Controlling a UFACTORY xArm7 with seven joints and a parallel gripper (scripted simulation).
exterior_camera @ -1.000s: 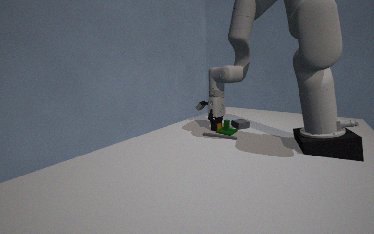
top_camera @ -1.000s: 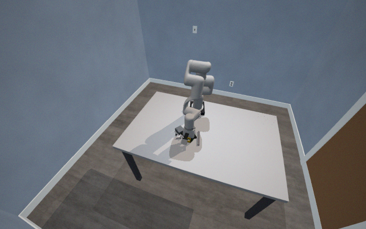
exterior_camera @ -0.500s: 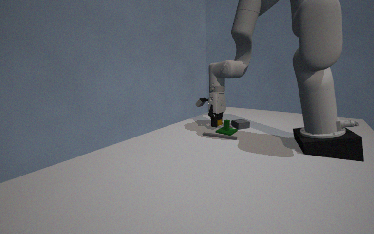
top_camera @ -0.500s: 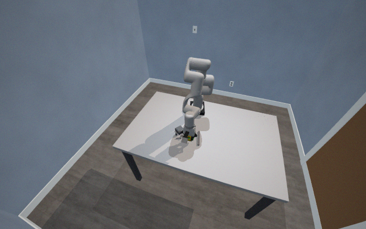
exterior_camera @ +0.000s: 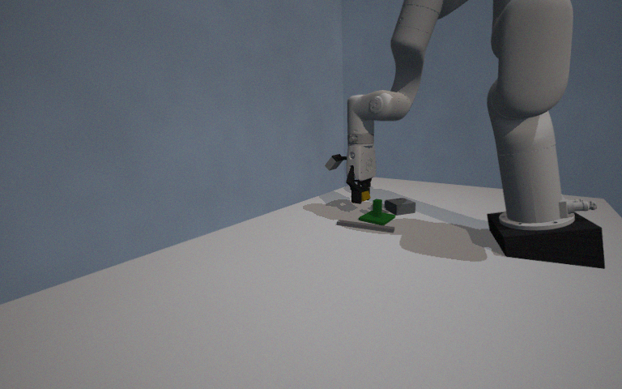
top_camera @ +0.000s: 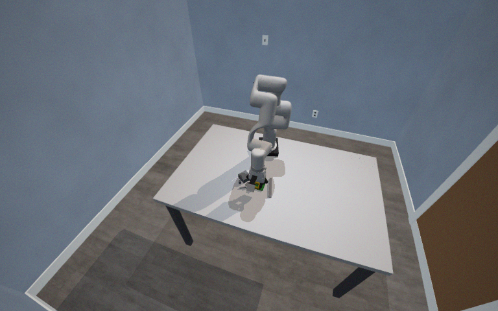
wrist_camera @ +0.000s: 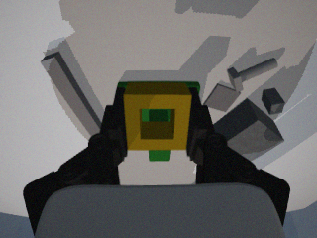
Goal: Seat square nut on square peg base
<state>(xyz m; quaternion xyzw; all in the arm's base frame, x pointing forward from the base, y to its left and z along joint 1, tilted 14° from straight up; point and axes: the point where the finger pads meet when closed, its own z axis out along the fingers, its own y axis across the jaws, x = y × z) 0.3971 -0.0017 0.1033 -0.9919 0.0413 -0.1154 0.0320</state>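
Right now the green base is 50 mm below my hand and 50 mm behind it. Round my hand: bolt 90 mm to the right, 60 mm below, 10 mm behind; grey block 110 mm to the right, 90 mm behind, 50 mm below; long grey bar 80 mm to the left, 60 mm below, 50 mm behind.
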